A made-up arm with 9 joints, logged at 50 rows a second.
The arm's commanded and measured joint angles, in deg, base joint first. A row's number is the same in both.
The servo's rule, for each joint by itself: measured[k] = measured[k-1] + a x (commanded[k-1-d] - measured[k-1]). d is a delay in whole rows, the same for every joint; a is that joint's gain. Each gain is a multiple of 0.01, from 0.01 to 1. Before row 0 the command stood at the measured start. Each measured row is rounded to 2 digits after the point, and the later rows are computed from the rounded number. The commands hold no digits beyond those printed.
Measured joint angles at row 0: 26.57, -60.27, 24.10, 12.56, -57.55, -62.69, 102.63, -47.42, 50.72
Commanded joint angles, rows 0 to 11: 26.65, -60.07, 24.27, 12.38, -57.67, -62.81, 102.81, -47.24, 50.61; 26.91, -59.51, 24.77, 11.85, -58.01, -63.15, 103.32, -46.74, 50.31; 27.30, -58.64, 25.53, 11.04, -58.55, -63.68, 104.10, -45.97, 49.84; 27.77, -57.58, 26.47, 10.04, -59.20, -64.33, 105.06, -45.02, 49.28; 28.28, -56.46, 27.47, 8.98, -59.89, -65.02, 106.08, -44.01, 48.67; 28.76, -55.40, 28.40, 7.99, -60.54, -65.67, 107.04, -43.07, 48.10; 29.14, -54.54, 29.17, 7.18, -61.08, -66.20, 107.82, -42.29, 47.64; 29.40, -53.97, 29.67, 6.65, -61.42, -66.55, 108.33, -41.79, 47.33; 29.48, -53.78, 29.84, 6.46, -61.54, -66.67, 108.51, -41.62, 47.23; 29.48, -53.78, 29.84, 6.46, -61.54, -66.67, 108.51, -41.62, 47.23; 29.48, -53.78, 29.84, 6.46, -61.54, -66.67, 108.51, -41.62, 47.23; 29.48, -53.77, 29.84, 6.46, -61.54, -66.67, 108.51, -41.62, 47.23
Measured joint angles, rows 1 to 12: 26.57, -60.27, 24.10, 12.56, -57.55, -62.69, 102.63, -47.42, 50.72; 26.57, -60.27, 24.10, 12.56, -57.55, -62.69, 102.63, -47.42, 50.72; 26.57, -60.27, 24.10, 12.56, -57.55, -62.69, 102.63, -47.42, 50.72; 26.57, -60.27, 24.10, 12.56, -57.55, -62.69, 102.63, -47.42, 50.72; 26.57, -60.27, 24.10, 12.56, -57.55, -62.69, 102.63, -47.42, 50.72; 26.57, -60.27, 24.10, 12.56, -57.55, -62.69, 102.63, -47.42, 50.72; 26.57, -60.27, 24.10, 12.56, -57.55, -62.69, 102.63, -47.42, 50.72; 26.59, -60.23, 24.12, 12.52, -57.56, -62.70, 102.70, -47.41, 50.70; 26.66, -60.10, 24.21, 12.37, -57.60, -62.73, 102.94, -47.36, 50.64; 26.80, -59.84, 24.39, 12.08, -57.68, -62.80, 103.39, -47.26, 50.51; 27.01, -59.43, 24.68, 11.63, -57.80, -62.91, 104.04, -47.10, 50.31; 27.29, -58.90, 25.07, 11.05, -57.97, -63.06, 104.84, -46.88, 50.05
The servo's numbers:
d 7
a 0.22 0.18 0.14 0.22 0.08 0.07 0.39 0.07 0.16

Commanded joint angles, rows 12 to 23: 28.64, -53.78, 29.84, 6.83, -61.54, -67.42, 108.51, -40.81, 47.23; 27.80, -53.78, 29.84, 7.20, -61.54, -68.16, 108.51, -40.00, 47.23; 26.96, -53.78, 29.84, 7.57, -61.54, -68.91, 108.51, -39.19, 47.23; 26.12, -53.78, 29.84, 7.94, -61.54, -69.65, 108.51, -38.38, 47.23; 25.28, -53.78, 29.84, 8.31, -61.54, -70.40, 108.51, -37.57, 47.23; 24.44, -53.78, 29.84, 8.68, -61.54, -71.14, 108.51, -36.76, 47.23; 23.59, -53.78, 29.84, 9.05, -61.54, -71.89, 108.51, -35.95, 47.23; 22.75, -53.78, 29.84, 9.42, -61.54, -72.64, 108.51, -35.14, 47.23; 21.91, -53.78, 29.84, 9.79, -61.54, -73.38, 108.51, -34.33, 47.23; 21.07, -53.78, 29.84, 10.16, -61.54, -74.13, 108.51, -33.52, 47.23; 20.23, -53.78, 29.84, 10.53, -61.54, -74.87, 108.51, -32.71, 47.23; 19.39, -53.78, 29.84, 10.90, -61.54, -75.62, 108.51, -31.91, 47.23
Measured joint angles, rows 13 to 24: 27.61, -58.27, 25.54, 10.38, -58.18, -63.24, 105.70, -46.61, 49.74; 27.95, -57.60, 26.05, 9.68, -58.41, -63.45, 106.53, -46.31, 49.40; 28.27, -56.95, 26.56, 9.01, -58.65, -63.67, 107.23, -45.99, 49.07; 28.54, -56.38, 27.02, 8.45, -58.88, -63.88, 107.73, -45.68, 48.78; 28.75, -55.91, 27.41, 8.01, -59.09, -64.08, 108.03, -45.40, 48.53; 28.91, -55.53, 27.75, 7.67, -59.29, -64.26, 108.22, -45.14, 48.32; 29.04, -55.21, 28.04, 7.40, -59.47, -64.43, 108.33, -44.89, 48.15; 28.95, -54.95, 28.29, 7.27, -59.64, -64.64, 108.40, -44.60, 48.00; 28.70, -54.74, 28.51, 7.25, -59.79, -64.89, 108.44, -44.28, 47.88; 28.32, -54.57, 28.70, 7.32, -59.93, -65.17, 108.47, -43.92, 47.78; 27.84, -54.43, 28.86, 7.46, -60.06, -65.48, 108.49, -43.53, 47.69; 27.28, -54.31, 29.00, 7.65, -60.18, -65.82, 108.50, -43.11, 47.62
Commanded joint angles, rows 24 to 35: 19.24, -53.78, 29.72, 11.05, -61.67, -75.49, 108.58, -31.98, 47.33; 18.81, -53.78, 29.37, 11.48, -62.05, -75.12, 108.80, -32.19, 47.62; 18.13, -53.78, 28.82, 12.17, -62.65, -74.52, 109.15, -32.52, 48.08; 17.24, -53.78, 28.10, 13.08, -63.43, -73.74, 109.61, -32.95, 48.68; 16.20, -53.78, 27.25, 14.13, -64.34, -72.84, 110.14, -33.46, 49.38; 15.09, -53.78, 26.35, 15.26, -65.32, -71.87, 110.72, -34.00, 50.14; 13.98, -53.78, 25.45, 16.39, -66.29, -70.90, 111.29, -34.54, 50.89; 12.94, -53.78, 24.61, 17.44, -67.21, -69.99, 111.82, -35.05, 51.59; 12.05, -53.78, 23.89, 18.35, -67.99, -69.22, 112.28, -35.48, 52.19; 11.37, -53.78, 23.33, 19.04, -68.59, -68.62, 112.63, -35.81, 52.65; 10.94, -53.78, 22.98, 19.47, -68.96, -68.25, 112.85, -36.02, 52.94; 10.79, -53.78, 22.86, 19.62, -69.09, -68.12, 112.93, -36.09, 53.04
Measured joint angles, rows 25 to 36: 26.66, -54.21, 29.12, 7.88, -60.29, -66.19, 108.50, -42.67, 47.56; 25.98, -54.13, 29.22, 8.14, -60.39, -66.59, 108.50, -42.20, 47.51; 25.27, -54.07, 29.31, 8.42, -60.48, -67.01, 108.50, -41.71, 47.47; 24.53, -54.02, 29.38, 8.72, -60.56, -67.46, 108.50, -41.19, 47.43; 23.77, -53.98, 29.44, 9.04, -60.64, -67.93, 108.50, -40.65, 47.40; 22.99, -53.94, 29.50, 9.37, -60.71, -68.42, 108.50, -40.09, 47.37; 22.20, -53.91, 29.55, 9.71, -60.78, -68.92, 108.50, -39.52, 47.35; 21.55, -53.89, 29.57, 10.00, -60.85, -69.38, 108.53, -38.99, 47.35; 20.95, -53.87, 29.54, 10.33, -60.95, -69.78, 108.64, -38.51, 47.39; 20.33, -53.85, 29.44, 10.73, -61.09, -70.11, 108.84, -38.09, 47.50; 19.65, -53.84, 29.25, 11.25, -61.28, -70.36, 109.14, -37.73, 47.69; 18.89, -53.83, 28.97, 11.88, -61.52, -70.53, 109.53, -37.43, 47.96
